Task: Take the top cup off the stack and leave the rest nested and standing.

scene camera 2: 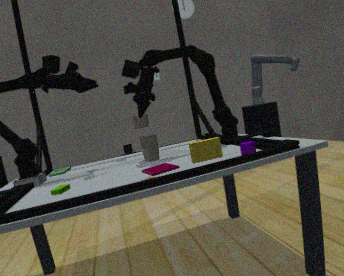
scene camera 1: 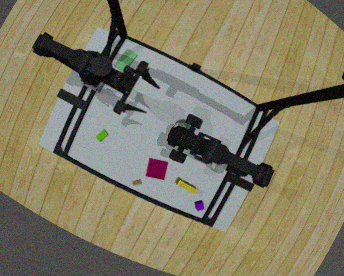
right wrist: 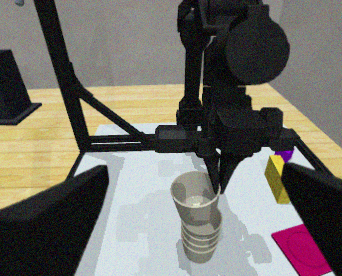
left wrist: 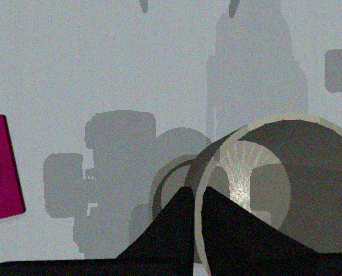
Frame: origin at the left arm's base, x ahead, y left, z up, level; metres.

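Where they show: left gripper, fingertip midpoint: point(scene camera 2: 139, 117) point(right wrist: 218, 193) point(left wrist: 195, 197); right gripper, fingertip midpoint: point(scene camera 2: 97, 84) point(scene camera 1: 153, 100) point(right wrist: 194, 172); left arm's base at its link origin: point(scene camera 2: 230, 137); right arm's base at its link origin: point(scene camera 2: 29, 176) point(scene camera 1: 94, 79).
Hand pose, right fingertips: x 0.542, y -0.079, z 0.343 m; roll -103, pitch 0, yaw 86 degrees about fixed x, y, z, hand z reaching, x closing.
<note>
Each offset is from my right fingertips to the top centre of the thing. "pt": to the spot under its first point.
The top cup {0.146 m back, 0.033 m left, 0.162 m down} point(scene camera 2: 141, 121) point(left wrist: 310, 150) point(right wrist: 197, 214) is a beige-grey cup, mouth up, held by its rim in the left gripper point(scene camera 2: 143, 115) point(left wrist: 196, 189) point(right wrist: 221, 191), which is shut on it. In scene camera 2 a gap shows between this cup and the stack below. The stack of nested cups point(scene camera 2: 149, 147) point(left wrist: 172, 185) point(right wrist: 201, 245) stands upright on the table. In scene camera 1 the left arm hides most of the cups. The right gripper point(scene camera 1: 152, 99) point(scene camera 2: 96, 84) point(right wrist: 195, 167) is open and empty, raised above the table, away from the cups.
A magenta square {pt 0.140 m back, 0.268 m left, 0.356 m down} point(scene camera 1: 157, 169) point(scene camera 2: 160, 169) lies near the stack. A yellow block {0.311 m back, 0.286 m left, 0.294 m down} point(scene camera 1: 186, 186) point(scene camera 2: 205, 150) and a purple cube {0.433 m back, 0.367 m left, 0.324 m down} point(scene camera 1: 199, 205) point(scene camera 2: 248, 147) are farther right. A bright green block {0.198 m ahead, 0.223 m left, 0.349 m down} point(scene camera 1: 102, 135), a pale green piece {0.254 m ahead, 0.196 m right, 0.354 m down} point(scene camera 1: 125, 59) and a small brown block {0.068 m back, 0.378 m left, 0.356 m down} point(scene camera 1: 137, 182) lie on the table.
</note>
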